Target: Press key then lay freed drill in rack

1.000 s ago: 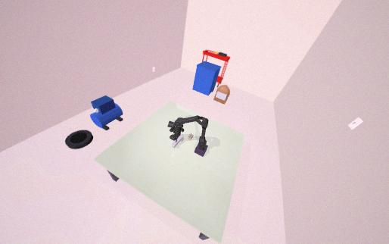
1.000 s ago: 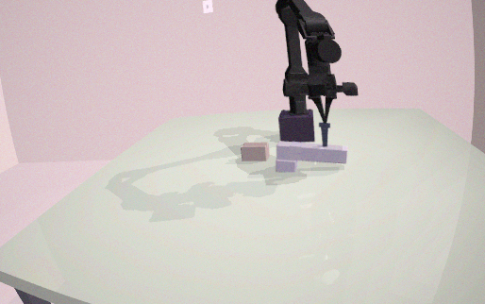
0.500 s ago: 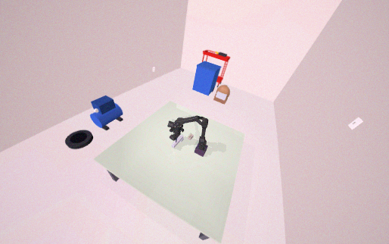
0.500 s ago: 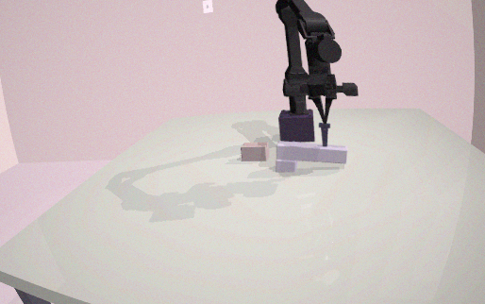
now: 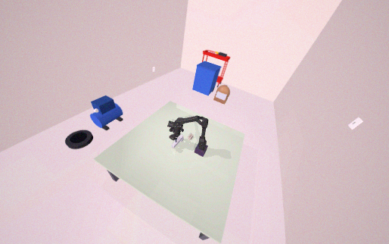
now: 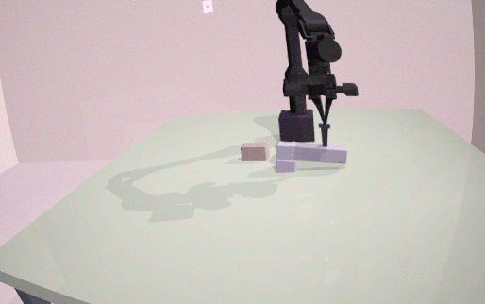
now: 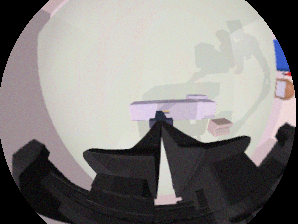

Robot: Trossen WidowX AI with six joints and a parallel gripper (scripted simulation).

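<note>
The dark blue key lies 30 mm below my gripper tip. From my gripper tip the other things lie so: rack 180 mm to the right, 140 mm behind, 100 mm below; drill 70 mm below, 60 mm to the right, 20 mm behind; lavender block 80 mm below, 40 mm to the right, 20 mm behind.
</note>
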